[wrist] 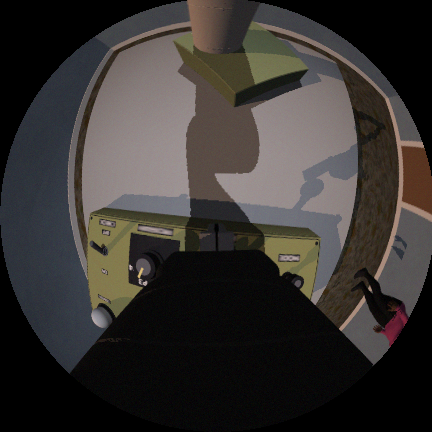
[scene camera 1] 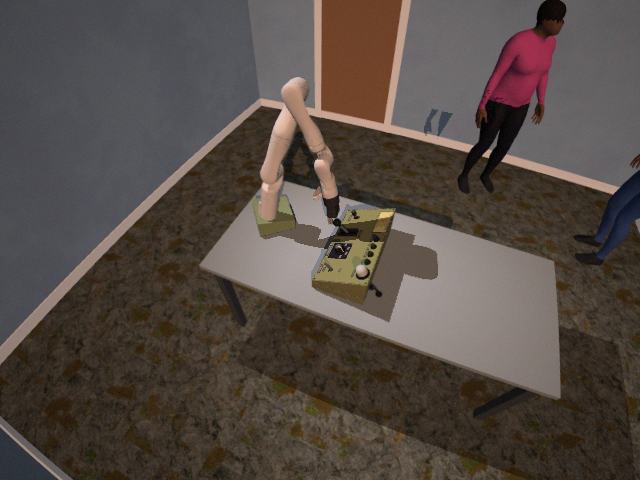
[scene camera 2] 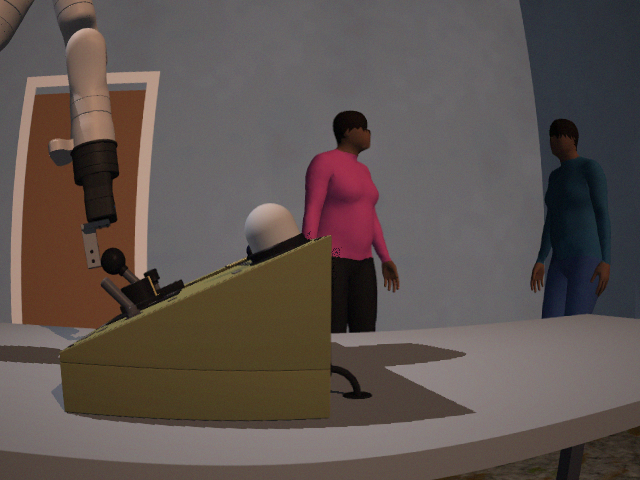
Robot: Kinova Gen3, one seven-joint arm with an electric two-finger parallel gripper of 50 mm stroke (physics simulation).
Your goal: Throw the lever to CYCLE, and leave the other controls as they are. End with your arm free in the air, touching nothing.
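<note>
The lever, with a black ball knob, leans out of its dark slot toward the low edge of the olive control box, on the arm-base side. My gripper is shut and empty. Its fingertips are beside the ball on the arm-base side, at about ball height; in scene camera 2 a narrow gap shows, but I cannot tell the true distance. In the wrist view the lever is hidden behind the gripper body. The CYCLE label cannot be read.
Near the lever are a rotary selector, a toggle switch, a small black knob and a white dome. The box stands on a table. Two people stand beyond it.
</note>
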